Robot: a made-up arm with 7 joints. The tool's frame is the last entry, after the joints. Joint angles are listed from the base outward.
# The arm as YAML. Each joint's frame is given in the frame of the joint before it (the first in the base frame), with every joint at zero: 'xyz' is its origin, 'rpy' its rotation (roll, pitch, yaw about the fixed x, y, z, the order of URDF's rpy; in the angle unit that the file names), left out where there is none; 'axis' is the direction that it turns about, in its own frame. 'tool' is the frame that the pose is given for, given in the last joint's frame.
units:
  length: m
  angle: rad
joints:
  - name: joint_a
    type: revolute
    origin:
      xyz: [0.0, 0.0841, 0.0]
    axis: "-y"
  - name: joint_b
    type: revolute
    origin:
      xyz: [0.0, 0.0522, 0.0]
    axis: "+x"
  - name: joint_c
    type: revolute
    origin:
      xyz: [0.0, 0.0, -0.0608]
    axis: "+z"
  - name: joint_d
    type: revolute
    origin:
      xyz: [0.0, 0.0, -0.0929]
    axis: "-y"
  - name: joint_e
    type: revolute
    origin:
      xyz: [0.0, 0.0, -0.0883]
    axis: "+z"
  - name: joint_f
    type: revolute
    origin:
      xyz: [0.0, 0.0, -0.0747]
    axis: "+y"
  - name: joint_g
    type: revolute
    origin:
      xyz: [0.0, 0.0, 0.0]
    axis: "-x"
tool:
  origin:
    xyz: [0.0, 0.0, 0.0]
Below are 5 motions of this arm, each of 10 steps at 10 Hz.
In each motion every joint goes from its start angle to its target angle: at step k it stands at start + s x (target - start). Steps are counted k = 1, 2, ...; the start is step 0. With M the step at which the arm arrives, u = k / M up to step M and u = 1 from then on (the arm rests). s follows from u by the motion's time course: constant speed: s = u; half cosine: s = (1 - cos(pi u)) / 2; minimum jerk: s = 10 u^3 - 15 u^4 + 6 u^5.
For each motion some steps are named. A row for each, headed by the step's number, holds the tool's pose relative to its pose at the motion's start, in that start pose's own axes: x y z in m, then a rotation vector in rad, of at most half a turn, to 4 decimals.
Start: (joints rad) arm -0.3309 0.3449 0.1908 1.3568 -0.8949 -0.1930 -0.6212
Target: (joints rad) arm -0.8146 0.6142 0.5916 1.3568 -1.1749 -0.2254 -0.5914
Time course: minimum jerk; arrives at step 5
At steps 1, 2, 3, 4, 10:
1: -0.0066 0.0031 0.0037 -0.0149 0.0028 -0.0407
2: -0.0339 0.0202 0.0190 -0.0852 0.0055 -0.2224
3: -0.0655 0.0507 0.0351 -0.1913 -0.0172 -0.4740
4: -0.0827 0.0752 0.0417 -0.2694 -0.0512 -0.6479
10: -0.0859 0.0808 0.0426 -0.2869 -0.0608 -0.6860

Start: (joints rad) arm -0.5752 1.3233 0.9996 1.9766 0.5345 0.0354 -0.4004
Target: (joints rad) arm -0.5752 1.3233 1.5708 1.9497 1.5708 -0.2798 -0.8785
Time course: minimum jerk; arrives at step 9
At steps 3, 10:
3: 0.0087 0.0150 -0.0049 0.1913 -0.0407 0.2094
10: 0.0453 0.0717 -0.0046 0.8222 -0.1517 1.0891

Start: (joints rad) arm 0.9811 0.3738 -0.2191 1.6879 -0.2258 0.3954 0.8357
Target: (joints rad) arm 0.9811 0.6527 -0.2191 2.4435 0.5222 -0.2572 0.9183
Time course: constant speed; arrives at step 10
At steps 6, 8, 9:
6: 0.0511 -0.0140 0.0476 -0.1597 -0.7352 -0.4311
8: 0.0649 -0.0255 0.0636 -0.2461 -0.9724 -0.5710
9: 0.0709 -0.0322 0.0715 -0.2959 -1.0898 -0.6362

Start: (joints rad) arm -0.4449 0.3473 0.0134 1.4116 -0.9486 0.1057 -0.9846
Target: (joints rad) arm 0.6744 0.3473 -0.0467 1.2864 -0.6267 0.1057 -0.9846
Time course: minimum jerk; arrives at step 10
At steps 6, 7, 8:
6: 0.0540 0.0380 -0.1520 0.5869 0.1164 0.3927
7: 0.0645 0.0624 -0.1809 0.7135 0.1266 0.4928
8: 0.0710 0.0817 -0.1983 0.7983 0.1296 0.5630

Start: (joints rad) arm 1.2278 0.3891 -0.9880 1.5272 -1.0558 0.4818 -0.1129
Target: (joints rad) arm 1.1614 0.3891 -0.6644 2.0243 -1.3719 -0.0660 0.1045
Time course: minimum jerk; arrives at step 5
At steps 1, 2, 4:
1: -0.0001 0.0050 -0.0002 0.0225 -0.0294 0.0042
2: -0.0017 0.0272 0.0007 0.1251 -0.1542 -0.0022
4: -0.0114 0.0784 0.0147 0.3585 -0.3848 -0.1788

